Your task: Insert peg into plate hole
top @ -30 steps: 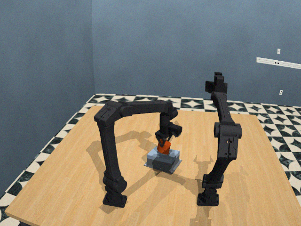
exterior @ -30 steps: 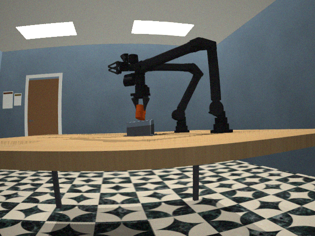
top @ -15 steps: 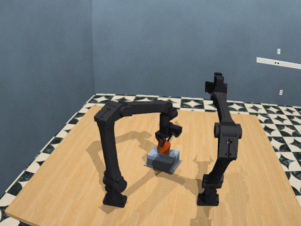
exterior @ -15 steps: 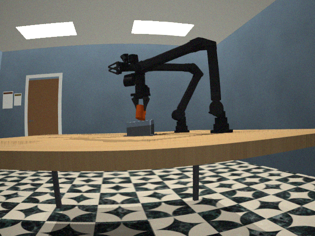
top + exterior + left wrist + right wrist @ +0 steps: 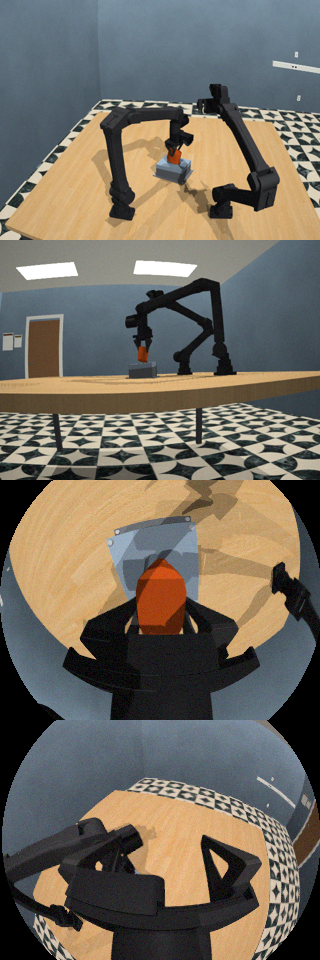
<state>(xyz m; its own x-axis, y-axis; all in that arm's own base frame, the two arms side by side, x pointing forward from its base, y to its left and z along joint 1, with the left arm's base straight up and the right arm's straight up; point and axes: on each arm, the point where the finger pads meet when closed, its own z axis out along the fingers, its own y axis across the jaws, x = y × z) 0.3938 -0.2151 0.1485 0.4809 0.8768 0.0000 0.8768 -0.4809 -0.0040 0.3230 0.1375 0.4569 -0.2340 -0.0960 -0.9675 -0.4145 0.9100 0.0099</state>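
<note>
My left hand is 20 mm above the orange peg. The rest, counted from my left hand: grey-blue plate (80 mm below).
</note>
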